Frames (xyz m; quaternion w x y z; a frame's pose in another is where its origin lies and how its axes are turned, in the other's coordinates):
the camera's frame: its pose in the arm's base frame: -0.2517 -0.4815 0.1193 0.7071 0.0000 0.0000 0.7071
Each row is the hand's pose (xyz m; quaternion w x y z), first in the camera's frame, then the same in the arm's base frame.
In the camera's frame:
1: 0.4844 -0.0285 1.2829 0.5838 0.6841 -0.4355 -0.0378
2: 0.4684 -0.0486 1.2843 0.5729 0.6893 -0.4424 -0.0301
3: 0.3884 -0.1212 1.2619 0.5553 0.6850 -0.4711 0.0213
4: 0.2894 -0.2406 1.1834 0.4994 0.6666 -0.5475 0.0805
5: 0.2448 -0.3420 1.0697 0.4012 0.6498 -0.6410 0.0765
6: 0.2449 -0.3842 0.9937 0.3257 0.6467 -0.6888 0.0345
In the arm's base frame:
1: -0.2232 0.0029 1.4022 0.4396 0.7917 0.1758 0.3861
2: -0.2031 -0.0131 1.4036 0.4264 0.8002 0.1746 0.3838
3: -0.1305 -0.0931 1.3812 0.3776 0.8175 0.1513 0.4077
4: -0.0111 -0.1921 1.3027 0.2962 0.8585 0.0842 0.4101
5: 0.0903 -0.2367 1.1890 0.2296 0.9128 0.0062 0.3378
6: 0.1325 -0.2366 1.1130 0.2059 0.9444 -0.0298 0.2547

